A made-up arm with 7 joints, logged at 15 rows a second.
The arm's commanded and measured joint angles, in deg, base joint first. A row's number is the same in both.
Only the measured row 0 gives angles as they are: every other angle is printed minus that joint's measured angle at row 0.
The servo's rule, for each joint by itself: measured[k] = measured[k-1] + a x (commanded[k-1-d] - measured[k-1]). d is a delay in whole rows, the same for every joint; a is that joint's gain. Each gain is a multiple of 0.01, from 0.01 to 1. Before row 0 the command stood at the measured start. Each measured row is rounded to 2 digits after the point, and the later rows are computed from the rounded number. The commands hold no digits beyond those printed.
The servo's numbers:
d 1
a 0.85 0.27 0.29 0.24 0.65 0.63 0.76
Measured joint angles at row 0:
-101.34, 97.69, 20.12, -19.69, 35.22, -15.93, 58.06
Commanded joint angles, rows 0 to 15:
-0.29, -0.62, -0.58, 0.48, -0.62, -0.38, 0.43
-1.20, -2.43, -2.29, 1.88, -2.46, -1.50, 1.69
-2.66, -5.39, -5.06, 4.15, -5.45, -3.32, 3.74
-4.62, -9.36, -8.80, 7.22, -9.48, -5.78, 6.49
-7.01, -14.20, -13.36, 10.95, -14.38, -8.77, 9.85
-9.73, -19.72, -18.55, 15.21, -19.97, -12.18, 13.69
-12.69, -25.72, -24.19, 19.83, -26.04, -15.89, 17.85
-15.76, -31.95, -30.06, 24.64, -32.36, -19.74, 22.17
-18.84, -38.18, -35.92, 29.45, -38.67, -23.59, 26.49
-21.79, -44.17, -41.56, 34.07, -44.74, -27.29, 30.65
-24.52, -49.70, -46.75, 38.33, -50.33, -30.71, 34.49
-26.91, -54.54, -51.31, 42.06, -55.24, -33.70, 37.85
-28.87, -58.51, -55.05, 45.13, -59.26, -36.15, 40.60
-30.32, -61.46, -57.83, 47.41, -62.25, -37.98, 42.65
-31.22, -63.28, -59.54, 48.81, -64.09, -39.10, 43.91
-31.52, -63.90, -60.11, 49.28, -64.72, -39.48, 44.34
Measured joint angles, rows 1 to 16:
0.00, 0.00, 0.00, 0.00, 0.00, 0.00, 0.00
-0.25, -0.17, -0.17, 0.12, -0.40, -0.24, 0.33
-1.06, -0.78, -0.78, 0.54, -1.74, -1.03, 1.36
-2.42, -2.02, -2.02, 1.41, -4.15, -2.47, 3.17
-4.29, -4.00, -3.99, 2.80, -7.61, -4.56, 5.69
-6.60, -6.75, -6.71, 4.76, -12.01, -7.21, 8.85
-9.26, -10.25, -10.14, 7.27, -17.18, -10.34, 12.53
-12.18, -14.43, -14.21, 10.28, -22.94, -13.84, 16.57
-15.22, -19.16, -18.81, 13.73, -29.06, -17.56, 20.83
-18.30, -24.30, -23.77, 17.50, -35.31, -21.36, 25.13
-21.27, -29.66, -28.93, 21.48, -41.44, -25.10, 29.33
-24.03, -35.07, -34.10, 25.52, -47.22, -28.63, 33.25
-26.48, -40.33, -39.09, 29.49, -52.43, -31.82, 36.75
-28.51, -45.24, -43.72, 33.24, -56.87, -34.55, 39.68
-30.05, -49.62, -47.81, 36.64, -60.37, -36.71, 41.94
-31.04, -53.31, -51.21, 39.56, -62.79, -38.22, 43.44

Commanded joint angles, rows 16 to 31:
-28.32, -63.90, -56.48, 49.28, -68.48, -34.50, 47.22
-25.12, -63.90, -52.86, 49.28, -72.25, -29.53, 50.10
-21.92, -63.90, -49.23, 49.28, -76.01, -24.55, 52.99
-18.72, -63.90, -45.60, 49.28, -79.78, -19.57, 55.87
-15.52, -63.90, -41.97, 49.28, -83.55, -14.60, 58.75
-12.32, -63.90, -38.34, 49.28, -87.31, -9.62, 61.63
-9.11, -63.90, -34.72, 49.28, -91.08, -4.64, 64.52
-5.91, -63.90, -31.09, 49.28, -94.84, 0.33, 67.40
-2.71, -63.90, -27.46, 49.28, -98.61, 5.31, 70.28
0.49, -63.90, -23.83, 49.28, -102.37, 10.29, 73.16
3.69, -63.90, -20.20, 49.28, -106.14, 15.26, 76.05
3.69, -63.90, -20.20, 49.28, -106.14, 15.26, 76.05
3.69, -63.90, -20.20, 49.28, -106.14, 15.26, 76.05
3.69, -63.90, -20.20, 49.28, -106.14, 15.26, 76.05
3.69, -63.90, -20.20, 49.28, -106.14, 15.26, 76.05
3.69, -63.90, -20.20, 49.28, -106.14, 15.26, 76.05
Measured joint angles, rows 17 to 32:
-31.45, -56.17, -53.79, 41.89, -64.04, -39.01, 44.12
-28.79, -58.26, -54.57, 43.66, -66.93, -36.17, 46.48
-25.67, -59.78, -54.07, 45.01, -70.39, -31.99, 49.23
-22.48, -60.89, -52.67, 46.03, -74.04, -27.30, 52.09
-19.28, -61.70, -50.62, 46.81, -77.77, -22.43, 54.96
-16.08, -62.29, -48.11, 47.40, -81.53, -17.50, 57.84
-12.88, -62.72, -45.28, 47.85, -85.29, -12.54, 60.72
-9.68, -63.04, -42.22, 48.19, -89.05, -7.56, 63.61
-6.48, -63.27, -38.99, 48.45, -92.81, -2.59, 66.49
-3.28, -63.44, -35.65, 48.65, -96.58, 2.39, 69.37
-0.08, -63.56, -32.22, 48.80, -100.34, 7.37, 72.25
3.12, -63.65, -28.73, 48.92, -104.11, 12.34, 75.14
3.60, -63.72, -26.26, 49.01, -105.43, 14.18, 75.83
3.68, -63.77, -24.50, 49.07, -105.89, 14.86, 76.00
3.69, -63.81, -23.25, 49.12, -106.05, 15.11, 76.04
3.69, -63.83, -22.37, 49.16, -106.11, 15.20, 76.05

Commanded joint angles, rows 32 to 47:
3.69, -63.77, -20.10, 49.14, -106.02, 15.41, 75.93
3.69, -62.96, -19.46, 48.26, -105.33, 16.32, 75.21
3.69, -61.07, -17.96, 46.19, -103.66, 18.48, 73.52
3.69, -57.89, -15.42, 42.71, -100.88, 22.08, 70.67
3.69, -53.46, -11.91, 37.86, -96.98, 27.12, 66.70
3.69, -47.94, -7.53, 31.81, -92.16, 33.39, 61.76
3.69, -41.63, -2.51, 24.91, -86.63, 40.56, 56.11
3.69, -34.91, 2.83, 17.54, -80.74, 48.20, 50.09
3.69, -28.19, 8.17, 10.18, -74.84, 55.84, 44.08
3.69, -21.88, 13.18, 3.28, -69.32, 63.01, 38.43
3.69, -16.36, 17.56, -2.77, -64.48, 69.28, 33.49
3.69, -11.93, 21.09, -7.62, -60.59, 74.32, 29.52
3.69, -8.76, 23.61, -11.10, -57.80, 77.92, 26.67
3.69, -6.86, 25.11, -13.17, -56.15, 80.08, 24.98
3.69, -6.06, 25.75, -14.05, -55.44, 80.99, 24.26
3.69, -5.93, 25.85, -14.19, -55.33, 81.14, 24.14
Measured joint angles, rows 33 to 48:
3.69, -63.85, -21.74, 49.19, -106.13, 15.24, 76.05
3.69, -63.83, -21.26, 49.18, -106.06, 15.35, 75.96
3.69, -63.60, -20.74, 48.96, -105.59, 15.96, 75.39
3.69, -62.92, -19.93, 48.30, -104.34, 17.55, 73.97
3.69, -61.56, -18.62, 46.96, -102.09, 20.40, 71.46
3.69, -59.37, -16.67, 44.78, -98.77, 24.63, 67.84
3.69, -56.28, -14.02, 41.67, -94.47, 30.15, 63.22
3.69, -52.32, -10.68, 37.65, -89.37, 36.71, 57.82
3.69, -47.62, -6.76, 32.82, -83.76, 43.95, 51.95
3.69, -42.37, -2.43, 27.39, -77.96, 51.44, 45.97
3.69, -36.84, 2.10, 21.60, -72.34, 58.73, 40.24
3.69, -31.31, 6.58, 15.75, -67.23, 65.38, 35.11
3.69, -26.08, 10.79, 10.14, -62.91, 71.01, 30.86
3.69, -21.40, 14.51, 5.04, -59.59, 75.36, 27.68
3.69, -17.47, 17.58, 0.67, -57.35, 78.33, 25.63
3.69, -14.39, 19.95, -2.86, -56.11, 80.01, 24.59

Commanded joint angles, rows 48 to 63:
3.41, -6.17, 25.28, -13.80, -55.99, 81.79, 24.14
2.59, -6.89, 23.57, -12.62, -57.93, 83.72, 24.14
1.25, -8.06, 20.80, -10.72, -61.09, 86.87, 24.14
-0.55, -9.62, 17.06, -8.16, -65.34, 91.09, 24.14
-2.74, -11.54, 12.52, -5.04, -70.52, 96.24, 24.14
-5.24, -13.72, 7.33, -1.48, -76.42, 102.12, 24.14
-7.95, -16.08, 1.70, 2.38, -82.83, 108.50, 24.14
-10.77, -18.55, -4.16, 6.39, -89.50, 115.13, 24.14
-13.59, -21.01, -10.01, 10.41, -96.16, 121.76, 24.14
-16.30, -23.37, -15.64, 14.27, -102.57, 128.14, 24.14
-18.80, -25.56, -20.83, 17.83, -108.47, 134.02, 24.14
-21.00, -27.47, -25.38, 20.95, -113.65, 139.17, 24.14
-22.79, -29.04, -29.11, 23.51, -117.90, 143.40, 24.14
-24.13, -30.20, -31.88, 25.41, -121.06, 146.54, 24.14
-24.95, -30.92, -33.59, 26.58, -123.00, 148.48, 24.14
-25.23, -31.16, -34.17, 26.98, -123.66, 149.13, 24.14
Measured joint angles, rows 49 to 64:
3.69, -12.11, 21.66, -5.58, -55.60, 80.72, 24.25
3.45, -10.51, 22.71, -7.55, -55.85, 81.39, 24.17
2.72, -9.53, 22.96, -8.77, -57.20, 82.86, 24.15
1.47, -9.13, 22.33, -9.24, -59.73, 85.39, 24.14
-0.25, -9.26, 20.80, -8.98, -63.38, 88.98, 24.14
-2.37, -9.88, 18.40, -8.03, -68.02, 93.55, 24.14
-4.81, -10.92, 15.19, -6.46, -73.48, 98.95, 24.14
-7.48, -12.31, 11.28, -4.34, -79.56, 104.97, 24.14
-10.28, -13.99, 6.80, -1.76, -86.02, 111.37, 24.14
-13.09, -15.89, 1.93, 1.16, -92.61, 117.92, 24.14
-15.82, -17.91, -3.17, 4.31, -99.08, 124.36, 24.14
-18.35, -19.98, -8.29, 7.55, -105.18, 130.45, 24.14
-20.60, -22.00, -13.25, 10.77, -110.69, 135.94, 24.14
-22.46, -23.90, -17.85, 13.83, -115.38, 140.64, 24.14
-23.88, -25.60, -21.92, 16.61, -119.07, 144.36, 24.14
-24.79, -27.04, -25.30, 19.00, -121.62, 146.96, 24.14

